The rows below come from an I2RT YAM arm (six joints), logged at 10 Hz.
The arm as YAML. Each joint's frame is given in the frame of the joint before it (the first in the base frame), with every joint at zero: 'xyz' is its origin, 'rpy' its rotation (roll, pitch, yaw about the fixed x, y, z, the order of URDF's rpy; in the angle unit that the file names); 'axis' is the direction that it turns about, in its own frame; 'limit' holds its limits. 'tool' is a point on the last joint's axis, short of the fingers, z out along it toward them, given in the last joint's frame.
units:
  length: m
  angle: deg
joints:
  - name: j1
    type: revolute
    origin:
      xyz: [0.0, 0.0, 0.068]
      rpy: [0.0, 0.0, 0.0]
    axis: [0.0, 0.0, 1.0]
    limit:
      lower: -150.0
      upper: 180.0
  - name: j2
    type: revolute
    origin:
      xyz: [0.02, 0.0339, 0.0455]
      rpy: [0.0, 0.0, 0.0]
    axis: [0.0, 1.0, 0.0]
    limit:
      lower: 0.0
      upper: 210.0
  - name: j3
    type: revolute
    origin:
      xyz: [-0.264, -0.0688, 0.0]
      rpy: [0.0, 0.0, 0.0]
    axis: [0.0, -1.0, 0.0]
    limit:
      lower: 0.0
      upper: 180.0
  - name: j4
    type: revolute
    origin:
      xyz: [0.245, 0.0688, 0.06]
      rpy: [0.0, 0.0, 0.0]
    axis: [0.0, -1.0, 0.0]
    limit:
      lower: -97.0
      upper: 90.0
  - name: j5
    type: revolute
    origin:
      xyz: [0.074, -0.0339, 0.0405]
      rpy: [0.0, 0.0, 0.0]
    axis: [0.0, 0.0, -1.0]
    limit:
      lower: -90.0
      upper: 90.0
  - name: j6
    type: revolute
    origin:
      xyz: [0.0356, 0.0, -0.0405]
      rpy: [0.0, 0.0, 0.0]
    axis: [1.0, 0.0, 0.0]
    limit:
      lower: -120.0
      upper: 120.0
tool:
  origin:
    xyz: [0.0, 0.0, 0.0]
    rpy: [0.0, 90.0, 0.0]
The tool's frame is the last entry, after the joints.
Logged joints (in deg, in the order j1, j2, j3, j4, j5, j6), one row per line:
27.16 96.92 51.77 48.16 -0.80 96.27
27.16 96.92 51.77 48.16 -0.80 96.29
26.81 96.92 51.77 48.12 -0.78 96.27
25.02 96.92 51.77 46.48 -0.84 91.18
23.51 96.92 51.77 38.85 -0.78 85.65
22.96 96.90 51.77 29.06 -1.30 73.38
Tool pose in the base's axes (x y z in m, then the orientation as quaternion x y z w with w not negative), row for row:
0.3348 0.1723 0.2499 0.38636 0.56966 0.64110 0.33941
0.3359 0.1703 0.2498 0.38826 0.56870 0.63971 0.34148
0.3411 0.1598 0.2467 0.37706 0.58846 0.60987 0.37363
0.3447 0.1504 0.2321 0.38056 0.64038 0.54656 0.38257
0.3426 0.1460 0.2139 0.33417 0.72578 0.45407 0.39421
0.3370 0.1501 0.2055 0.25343 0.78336 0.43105 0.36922
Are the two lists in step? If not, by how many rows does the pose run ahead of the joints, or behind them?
The pose runs 1 row ahead of the joints: the pose in row i belongs to the joints in row i + 1.
